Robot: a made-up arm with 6 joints.
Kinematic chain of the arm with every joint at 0, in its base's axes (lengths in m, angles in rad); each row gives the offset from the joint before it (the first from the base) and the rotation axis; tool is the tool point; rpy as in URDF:
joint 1: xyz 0 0 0.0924 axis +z
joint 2: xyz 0 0 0 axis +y
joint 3: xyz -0.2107 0 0.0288 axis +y
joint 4: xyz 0.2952 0 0.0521 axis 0.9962 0 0.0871
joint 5: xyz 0 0 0 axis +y
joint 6: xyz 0.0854 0 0.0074 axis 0.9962 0 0.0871
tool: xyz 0 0 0 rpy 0 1.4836 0
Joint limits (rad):
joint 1: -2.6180..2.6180
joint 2: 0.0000..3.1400
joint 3: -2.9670..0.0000
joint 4: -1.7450..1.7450
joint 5: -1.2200..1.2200
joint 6: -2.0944..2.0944
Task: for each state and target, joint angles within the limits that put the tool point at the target. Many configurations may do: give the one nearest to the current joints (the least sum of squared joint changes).
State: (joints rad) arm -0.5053 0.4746 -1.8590 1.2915 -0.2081 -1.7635
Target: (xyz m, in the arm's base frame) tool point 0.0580 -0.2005 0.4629
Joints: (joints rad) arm -1.1155 0.8446 -1.2084 1.3780 -0.4439 -1.7635
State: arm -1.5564 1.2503 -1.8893 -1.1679 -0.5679 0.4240
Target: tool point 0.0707 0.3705 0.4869
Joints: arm -1.5973 0.2737 -2.1298 -1.1659 -0.8836 0.4240
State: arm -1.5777 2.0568 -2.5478 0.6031 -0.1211 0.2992
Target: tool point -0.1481 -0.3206 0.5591
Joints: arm -1.9759 1.8088 -2.3915 0.6264 -0.1961 0.2992
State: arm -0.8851 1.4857 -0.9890 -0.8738 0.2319 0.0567
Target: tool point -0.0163 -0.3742 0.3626
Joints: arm -1.5689 1.4193 -1.4488 -0.9202 0.2515 0.0567
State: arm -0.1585 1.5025 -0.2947 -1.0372 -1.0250 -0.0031
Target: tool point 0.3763 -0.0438 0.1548
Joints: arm -0.2572 1.6609 -0.9682 -0.9153 -0.9043 -0.0031
